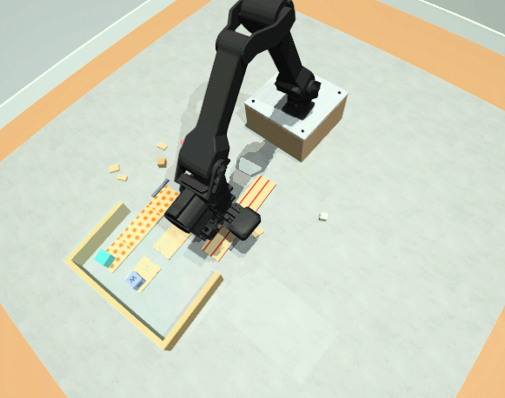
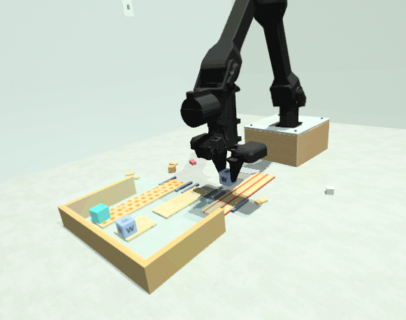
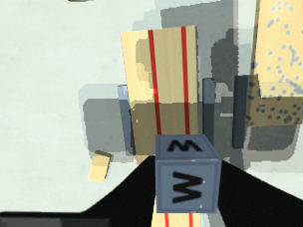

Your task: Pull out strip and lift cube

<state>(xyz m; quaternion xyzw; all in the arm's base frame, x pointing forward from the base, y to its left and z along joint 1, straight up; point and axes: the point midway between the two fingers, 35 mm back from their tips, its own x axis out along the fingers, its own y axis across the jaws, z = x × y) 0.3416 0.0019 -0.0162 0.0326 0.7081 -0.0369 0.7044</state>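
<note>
Right now the striped strip is 5 cm below my gripper tip, 4 cm behind it and 1 cm to the left of it. The rest, counted from my gripper tip: pink block (25 cm to the right, 14 cm behind, 5 cm below); tan chip (7 cm to the left, 5 cm below, 3 cm behind).
</note>
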